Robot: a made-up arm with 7 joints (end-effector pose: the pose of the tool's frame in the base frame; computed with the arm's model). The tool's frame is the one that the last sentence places.
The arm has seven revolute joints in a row. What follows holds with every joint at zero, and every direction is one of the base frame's.
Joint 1 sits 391 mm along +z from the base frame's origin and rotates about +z.
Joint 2 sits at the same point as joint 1 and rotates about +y.
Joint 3 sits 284 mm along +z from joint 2 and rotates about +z.
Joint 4 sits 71 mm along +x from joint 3 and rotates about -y.
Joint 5 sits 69 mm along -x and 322 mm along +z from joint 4 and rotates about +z.
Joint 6 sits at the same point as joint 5 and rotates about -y.
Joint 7 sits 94 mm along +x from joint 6 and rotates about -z.
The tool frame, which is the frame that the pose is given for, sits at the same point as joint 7; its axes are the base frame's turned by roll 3.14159, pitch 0 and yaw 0 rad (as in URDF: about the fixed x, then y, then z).
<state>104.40 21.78 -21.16 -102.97 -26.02 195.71 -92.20</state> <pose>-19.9 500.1 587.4 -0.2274 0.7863 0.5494 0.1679</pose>
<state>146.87 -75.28 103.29 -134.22 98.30 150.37 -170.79</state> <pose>-152.9 -358.2 401.0 0.9356 -0.0113 -0.3253 0.1366</pose>
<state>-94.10 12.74 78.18 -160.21 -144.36 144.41 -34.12</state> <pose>210.4 1.5 324.9 0.2091 0.8968 -0.1251 0.3693</pose>
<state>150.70 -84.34 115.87 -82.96 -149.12 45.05 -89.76</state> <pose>208.7 -589.3 275.0 -0.3655 -0.0999 -0.9209 0.0918</pose>
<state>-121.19 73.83 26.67 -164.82 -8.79 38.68 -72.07</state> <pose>75.4 -1.2 219.1 0.0371 -0.3055 0.0411 0.9506</pose>
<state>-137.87 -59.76 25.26 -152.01 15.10 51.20 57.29</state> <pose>-40.0 -208.7 564.2 0.0459 0.9270 0.3346 0.1631</pose>
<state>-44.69 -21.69 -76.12 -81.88 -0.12 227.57 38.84</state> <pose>-276.9 -139.0 836.7 -0.1273 -0.2734 0.7536 0.5840</pose>
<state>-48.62 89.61 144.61 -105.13 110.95 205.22 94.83</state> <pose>364.7 -6.6 634.7 0.1274 0.5104 0.8399 0.1336</pose>
